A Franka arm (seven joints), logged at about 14 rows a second.
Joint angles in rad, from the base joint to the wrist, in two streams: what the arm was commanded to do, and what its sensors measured. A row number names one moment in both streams.
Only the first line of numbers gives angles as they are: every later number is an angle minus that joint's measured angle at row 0.
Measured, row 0: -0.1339 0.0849 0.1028 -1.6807 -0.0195 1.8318 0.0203
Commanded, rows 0 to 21: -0.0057 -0.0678 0.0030 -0.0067 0.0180 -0.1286 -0.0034; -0.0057 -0.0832 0.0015 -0.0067 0.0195 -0.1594 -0.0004; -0.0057 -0.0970 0.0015 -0.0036 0.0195 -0.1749 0.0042; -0.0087 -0.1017 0.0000 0.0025 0.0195 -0.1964 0.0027; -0.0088 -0.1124 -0.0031 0.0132 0.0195 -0.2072 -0.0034; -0.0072 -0.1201 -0.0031 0.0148 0.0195 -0.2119 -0.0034; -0.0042 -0.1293 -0.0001 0.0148 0.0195 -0.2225 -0.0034; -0.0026 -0.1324 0.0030 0.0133 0.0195 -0.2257 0.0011; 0.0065 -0.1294 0.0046 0.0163 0.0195 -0.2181 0.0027; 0.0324 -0.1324 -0.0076 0.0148 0.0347 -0.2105 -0.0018; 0.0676 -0.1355 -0.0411 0.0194 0.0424 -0.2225 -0.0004; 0.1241 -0.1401 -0.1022 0.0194 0.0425 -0.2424 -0.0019; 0.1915 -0.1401 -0.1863 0.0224 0.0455 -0.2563 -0.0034; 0.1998 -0.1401 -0.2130 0.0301 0.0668 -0.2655 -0.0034; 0.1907 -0.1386 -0.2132 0.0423 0.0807 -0.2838 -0.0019; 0.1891 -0.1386 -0.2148 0.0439 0.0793 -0.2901 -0.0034; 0.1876 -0.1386 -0.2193 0.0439 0.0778 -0.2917 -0.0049; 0.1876 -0.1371 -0.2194 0.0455 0.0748 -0.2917 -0.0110; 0.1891 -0.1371 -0.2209 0.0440 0.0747 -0.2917 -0.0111; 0.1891 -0.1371 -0.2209 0.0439 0.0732 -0.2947 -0.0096; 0.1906 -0.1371 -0.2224 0.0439 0.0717 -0.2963 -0.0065; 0.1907 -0.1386 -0.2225 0.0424 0.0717 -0.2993 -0.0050
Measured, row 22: 0.1884 -0.1347 -0.2162 0.0346 0.0528 -0.2744 -0.0008
